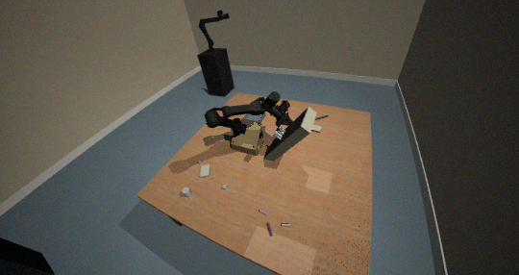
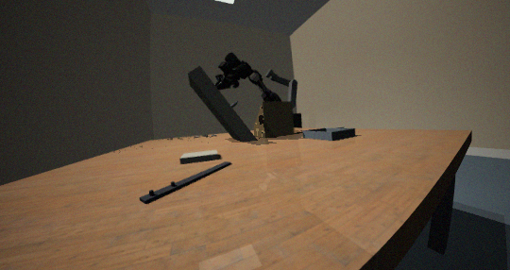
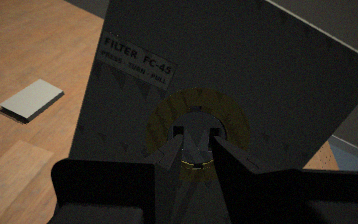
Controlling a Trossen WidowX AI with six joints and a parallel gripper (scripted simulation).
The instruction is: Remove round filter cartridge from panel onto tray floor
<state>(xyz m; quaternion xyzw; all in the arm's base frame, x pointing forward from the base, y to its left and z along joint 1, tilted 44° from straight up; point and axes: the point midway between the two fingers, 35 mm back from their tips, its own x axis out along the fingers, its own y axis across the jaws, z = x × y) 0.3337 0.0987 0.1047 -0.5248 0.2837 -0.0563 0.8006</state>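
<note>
The round grey filter cartridge is 2 cm ahead of my gripper tip and 1 cm below it. Also, from my gripper tip: shallow grey tray (42 cm behind, 28 cm to the left, 25 cm below); then grey service panel (3 cm behind, 8 cm below).
</note>
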